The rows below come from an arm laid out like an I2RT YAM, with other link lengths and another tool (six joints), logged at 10 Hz.
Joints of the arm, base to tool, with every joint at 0 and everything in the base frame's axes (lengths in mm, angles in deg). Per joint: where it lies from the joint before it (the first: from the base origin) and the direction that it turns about. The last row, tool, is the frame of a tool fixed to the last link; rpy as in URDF.
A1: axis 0 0 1 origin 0 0 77.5
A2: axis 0 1 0 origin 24.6 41.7 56
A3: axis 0 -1 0 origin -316.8 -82.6 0
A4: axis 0 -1 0 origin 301.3 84.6 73.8
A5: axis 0 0 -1 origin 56.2 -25.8 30.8
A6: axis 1 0 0 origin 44.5 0 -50.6
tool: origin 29 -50 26 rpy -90.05 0.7 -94
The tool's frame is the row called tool.
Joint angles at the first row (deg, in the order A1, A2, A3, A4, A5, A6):
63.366 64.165 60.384 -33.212 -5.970 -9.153
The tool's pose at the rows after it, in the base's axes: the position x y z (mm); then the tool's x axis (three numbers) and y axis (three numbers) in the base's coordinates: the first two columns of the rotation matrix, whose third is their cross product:
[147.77 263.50 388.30 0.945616 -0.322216 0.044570 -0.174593 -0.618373 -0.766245]
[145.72 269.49 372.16 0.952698 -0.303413 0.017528 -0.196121 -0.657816 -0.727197]
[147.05 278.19 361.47 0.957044 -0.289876 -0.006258 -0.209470 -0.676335 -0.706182]
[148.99 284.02 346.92 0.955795 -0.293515 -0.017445 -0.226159 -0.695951 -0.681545]
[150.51 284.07 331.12 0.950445 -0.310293 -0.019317 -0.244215 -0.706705 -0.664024]
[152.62 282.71 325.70 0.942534 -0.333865 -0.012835 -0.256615 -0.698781 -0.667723]
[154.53 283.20 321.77 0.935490 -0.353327 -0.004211 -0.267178 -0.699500 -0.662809]
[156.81 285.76 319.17 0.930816 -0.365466 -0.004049 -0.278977 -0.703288 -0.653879]
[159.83 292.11 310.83 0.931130 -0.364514 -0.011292 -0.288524 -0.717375 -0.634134]
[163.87 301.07 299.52 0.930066 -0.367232 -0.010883 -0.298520 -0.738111 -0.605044]
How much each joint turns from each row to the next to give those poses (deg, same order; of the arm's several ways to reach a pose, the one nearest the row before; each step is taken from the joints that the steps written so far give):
0.792 -0.445 -1.318 -2.556 -1.756 1.938
0.615 1.490 -0.794 -1.233 -1.058 0.534
0.178 1.933 -0.087 0.173 -1.229 0.351
0.175 1.671 -0.964 0.703 -0.009 0.528
0.000 0.619 -2.108 1.487 0.703 0.701
-0.086 0.001 -1.149 1.587 1.141 0.795
0.087 0.525 -0.352 0.619 1.233 0.612
-0.001 0.966 0.352 -0.001 0.527 0.529
-0.086 1.930 0.263 0.177 -0.348 0.089
0.087 2.812 0.527 0.177 0.261 0.089

